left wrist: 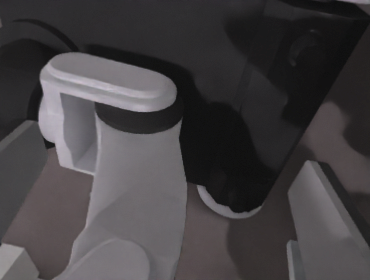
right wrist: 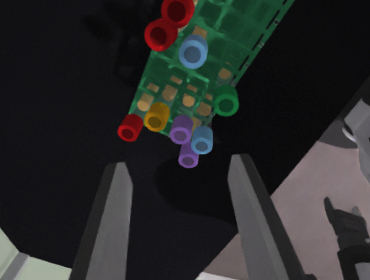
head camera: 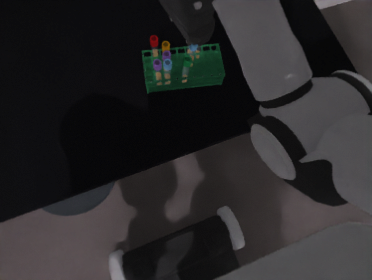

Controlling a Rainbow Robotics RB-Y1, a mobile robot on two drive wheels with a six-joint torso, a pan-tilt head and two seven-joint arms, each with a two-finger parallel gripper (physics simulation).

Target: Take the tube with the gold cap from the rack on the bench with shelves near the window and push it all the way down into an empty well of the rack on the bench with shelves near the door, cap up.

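Seen in the pictures: left gripper, fingertip midpoint: (left wrist: 172,158) (right wrist: 340,203); right gripper, fingertip midpoint: (right wrist: 179,170) (head camera: 182,29); robot's base, origin of the base link: (head camera: 177,247).
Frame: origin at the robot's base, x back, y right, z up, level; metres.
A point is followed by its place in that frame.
Note:
The gold-capped tube (head camera: 166,46) {y 0.141, x -0.504, z 0.883 m} (right wrist: 157,117) {y 0.147, x -0.509, z 0.882 m} stands cap up in the green rack (head camera: 212,72) {y 0.247, x -0.452, z 0.793 m} (right wrist: 240,30) {y 0.218, x -0.460, z 0.819 m}, between a red-capped tube (head camera: 154,41) {y 0.120, x -0.526, z 0.881 m} (right wrist: 130,128) {y 0.128, x -0.531, z 0.881 m} and a purple-capped tube (head camera: 166,56) {y 0.132, x -0.481, z 0.882 m} (right wrist: 181,130) {y 0.141, x -0.487, z 0.882 m}. My right gripper (right wrist: 179,170) {y 0.169, x -0.484, z 0.952 m} is partly open and empty. In the right wrist view the caps lie beyond its fingertips, the gold one up and left of the midpoint. In the head view its fingers cannot be made out; its dark body hangs over the rack's back edge. My left gripper (left wrist: 172,158) {y -0.224, x 0.123, z 0.554 m} is wide open and empty, away from the rack. The second rack does not show.
The rack stands on a black bench top (head camera: 40,125) {y -0.202, x -0.475, z 0.762 m} (right wrist: 60,175) {y -0.155, x -0.719, z 0.762 m}. Green-, blue-, purple- and more red-capped tubes stand close by in the rack. A light grey arm part (left wrist: 140,175) {y -0.052, x 0.176, z 0.422 m} and a dark body (left wrist: 270,125) {y -0.021, x -0.005, z 0.191 m} show in the left wrist view.

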